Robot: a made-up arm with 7 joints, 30 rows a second.
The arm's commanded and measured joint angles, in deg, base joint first. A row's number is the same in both.
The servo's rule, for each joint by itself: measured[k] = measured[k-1] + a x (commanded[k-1-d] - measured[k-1]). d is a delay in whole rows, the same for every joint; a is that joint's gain. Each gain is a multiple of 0.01, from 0.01 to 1. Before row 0 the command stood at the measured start. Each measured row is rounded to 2 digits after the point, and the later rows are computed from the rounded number. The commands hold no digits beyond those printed.
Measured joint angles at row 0:
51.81 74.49 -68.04 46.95 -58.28 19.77 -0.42
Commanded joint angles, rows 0 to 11:
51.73 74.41 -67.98 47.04 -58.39 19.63 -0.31
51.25 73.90 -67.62 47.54 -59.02 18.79 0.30
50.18 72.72 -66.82 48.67 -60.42 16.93 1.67
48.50 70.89 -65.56 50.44 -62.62 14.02 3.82
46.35 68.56 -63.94 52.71 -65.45 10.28 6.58
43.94 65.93 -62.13 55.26 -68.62 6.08 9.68
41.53 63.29 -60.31 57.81 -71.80 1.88 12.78
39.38 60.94 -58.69 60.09 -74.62 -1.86 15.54
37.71 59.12 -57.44 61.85 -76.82 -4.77 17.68
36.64 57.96 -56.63 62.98 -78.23 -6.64 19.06
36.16 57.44 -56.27 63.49 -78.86 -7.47 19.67
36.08 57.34 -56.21 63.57 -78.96 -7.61 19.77
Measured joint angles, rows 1 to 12:
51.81 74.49 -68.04 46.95 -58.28 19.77 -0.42
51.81 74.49 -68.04 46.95 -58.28 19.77 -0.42
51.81 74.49 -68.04 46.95 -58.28 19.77 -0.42
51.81 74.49 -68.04 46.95 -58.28 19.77 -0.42
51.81 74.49 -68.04 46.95 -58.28 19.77 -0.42
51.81 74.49 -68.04 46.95 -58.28 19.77 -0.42
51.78 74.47 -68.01 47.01 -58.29 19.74 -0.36
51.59 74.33 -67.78 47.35 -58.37 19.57 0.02
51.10 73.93 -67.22 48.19 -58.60 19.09 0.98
50.19 73.17 -66.26 49.63 -59.04 18.18 2.63
48.85 72.02 -64.91 51.60 -59.75 16.76 4.92
47.13 70.50 -63.30 53.94 -60.73 14.84 7.68
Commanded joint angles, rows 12 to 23:
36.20 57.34 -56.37 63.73 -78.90 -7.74 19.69
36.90 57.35 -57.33 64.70 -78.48 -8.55 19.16
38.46 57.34 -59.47 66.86 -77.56 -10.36 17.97
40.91 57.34 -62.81 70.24 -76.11 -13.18 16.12
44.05 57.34 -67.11 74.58 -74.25 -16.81 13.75
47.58 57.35 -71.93 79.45 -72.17 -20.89 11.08
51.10 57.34 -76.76 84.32 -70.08 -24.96 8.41
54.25 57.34 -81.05 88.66 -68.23 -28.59 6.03
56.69 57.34 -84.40 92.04 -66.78 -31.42 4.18
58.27 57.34 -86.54 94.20 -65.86 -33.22 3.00
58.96 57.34 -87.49 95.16 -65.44 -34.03 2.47
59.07 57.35 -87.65 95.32 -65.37 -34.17 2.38
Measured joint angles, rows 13 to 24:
45.17 68.70 -61.57 56.42 -61.95 12.51 10.64
43.14 66.76 -59.90 58.77 -63.34 9.92 13.48
41.24 64.85 -58.47 60.74 -64.82 7.28 15.92
39.63 63.13 -57.40 62.17 -66.30 4.77 17.74
38.42 61.71 -56.74 63.01 -67.68 2.57 18.86
37.60 60.62 -56.43 63.37 -68.92 0.74 19.39
37.11 59.80 -56.40 63.60 -70.02 -0.79 19.56
37.04 59.19 -56.94 64.30 -70.95 -2.19 19.33
37.54 58.73 -58.41 65.94 -71.68 -3.66 18.54
38.72 58.38 -60.96 68.69 -72.17 -5.37 17.14
40.59 58.12 -64.53 72.46 -72.40 -7.43 15.17
43.04 57.93 -68.82 76.93 -72.37 -9.85 12.80

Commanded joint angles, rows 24 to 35:
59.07 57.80 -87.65 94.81 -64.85 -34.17 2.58
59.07 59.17 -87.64 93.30 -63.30 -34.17 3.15
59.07 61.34 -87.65 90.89 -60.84 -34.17 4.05
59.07 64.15 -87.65 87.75 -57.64 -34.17 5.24
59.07 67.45 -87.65 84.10 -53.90 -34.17 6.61
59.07 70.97 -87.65 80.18 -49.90 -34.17 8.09
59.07 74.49 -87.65 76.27 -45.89 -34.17 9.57
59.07 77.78 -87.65 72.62 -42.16 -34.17 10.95
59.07 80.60 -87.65 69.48 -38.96 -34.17 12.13
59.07 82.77 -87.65 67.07 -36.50 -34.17 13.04
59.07 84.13 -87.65 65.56 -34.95 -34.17 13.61
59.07 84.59 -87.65 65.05 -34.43 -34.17 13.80
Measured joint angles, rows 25 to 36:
45.86 57.78 -73.43 81.66 -72.12 -12.57 10.25
48.80 57.67 -77.85 86.14 -71.69 -15.45 7.80
51.56 57.59 -81.65 89.92 -71.15 -18.32 5.70
53.91 57.53 -84.49 92.66 -70.57 -21.00 4.13
55.68 57.48 -86.23 94.26 -70.01 -23.35 3.17
56.87 57.45 -87.05 94.94 -69.50 -25.30 2.71
57.64 57.54 -87.40 94.86 -68.99 -26.90 2.63
58.14 57.95 -87.54 93.86 -68.36 -28.21 2.93
58.47 58.80 -87.60 91.96 -67.53 -29.28 3.58
58.68 60.14 -87.63 89.27 -66.44 -30.16 4.54
58.82 61.97 -87.64 85.96 -65.06 -30.88 5.74
58.91 64.22 -87.65 82.26 -63.39 -31.47 7.10

